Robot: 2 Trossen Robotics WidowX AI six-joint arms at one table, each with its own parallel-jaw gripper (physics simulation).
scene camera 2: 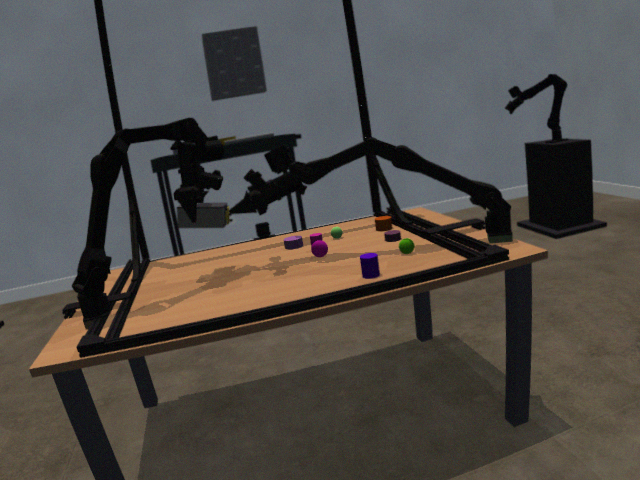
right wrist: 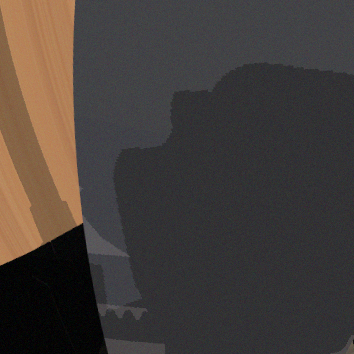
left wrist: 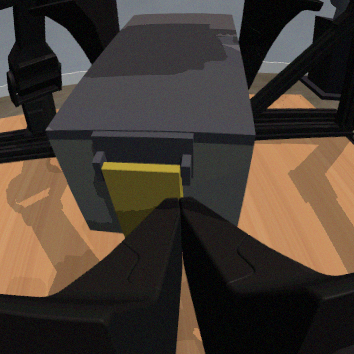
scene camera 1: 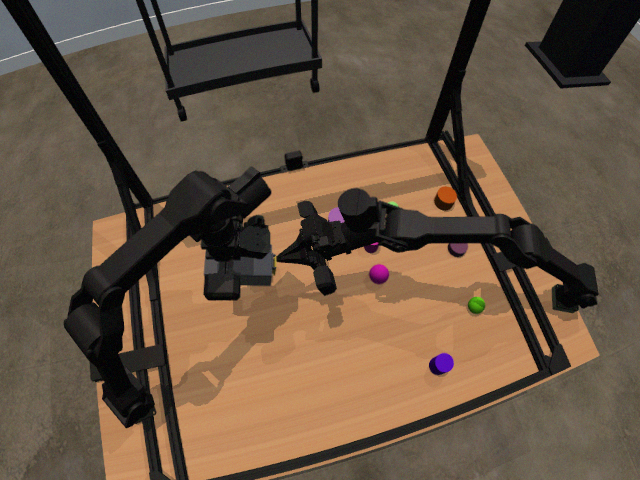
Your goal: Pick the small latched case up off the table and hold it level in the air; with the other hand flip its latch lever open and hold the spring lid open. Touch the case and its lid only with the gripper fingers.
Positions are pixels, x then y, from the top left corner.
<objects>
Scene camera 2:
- my left gripper: 229, 212
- my right gripper: 197, 219
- grey latched case: 209, 215
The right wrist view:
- my right gripper: 229, 218
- grey latched case: 207, 146
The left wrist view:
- my left gripper: 178, 210
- my right gripper: 176, 101
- grey latched case: 167, 89
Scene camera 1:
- my left gripper: 276, 259
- my right gripper: 230, 267
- grey latched case: 254, 272
</objects>
